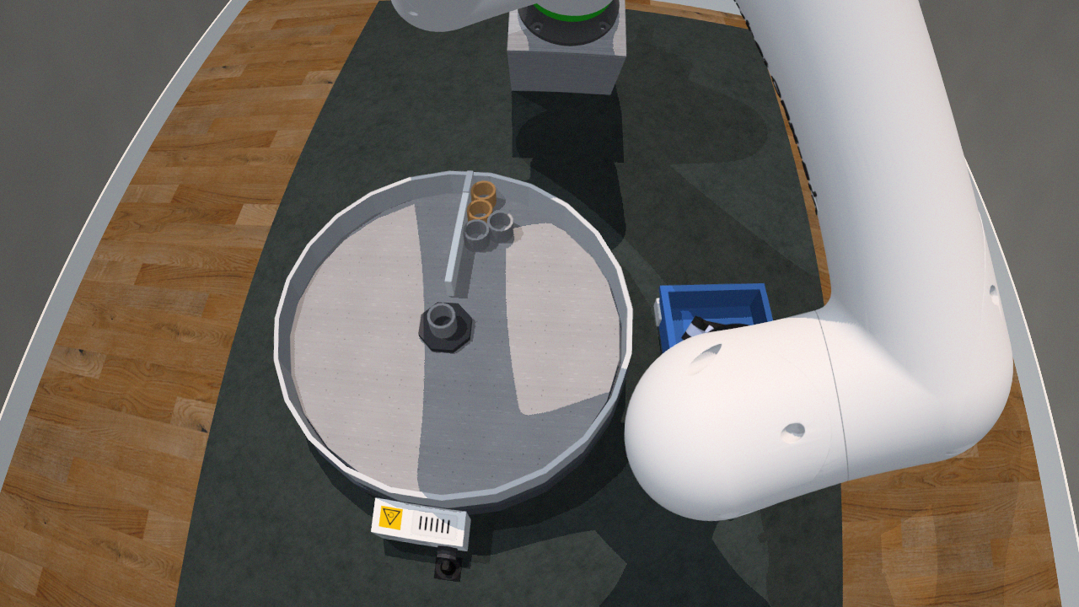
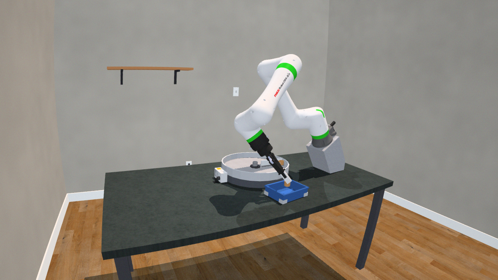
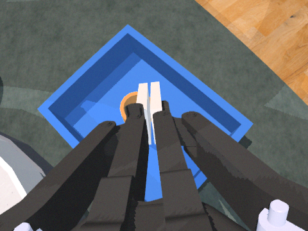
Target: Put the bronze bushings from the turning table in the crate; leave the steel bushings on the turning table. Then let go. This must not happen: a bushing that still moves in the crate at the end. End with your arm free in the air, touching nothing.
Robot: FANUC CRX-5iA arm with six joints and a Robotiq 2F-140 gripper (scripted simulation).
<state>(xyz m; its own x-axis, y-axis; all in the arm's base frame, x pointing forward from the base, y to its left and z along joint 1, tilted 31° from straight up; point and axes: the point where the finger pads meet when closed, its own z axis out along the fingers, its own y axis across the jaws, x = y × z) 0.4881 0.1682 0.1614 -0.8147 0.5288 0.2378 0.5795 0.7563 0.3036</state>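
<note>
Now: hand 2 cm past the blue crate and 8 cm above it. Round my hand: turning table: 7 cm behind, 34 cm to the right, 5 cm below.
</note>
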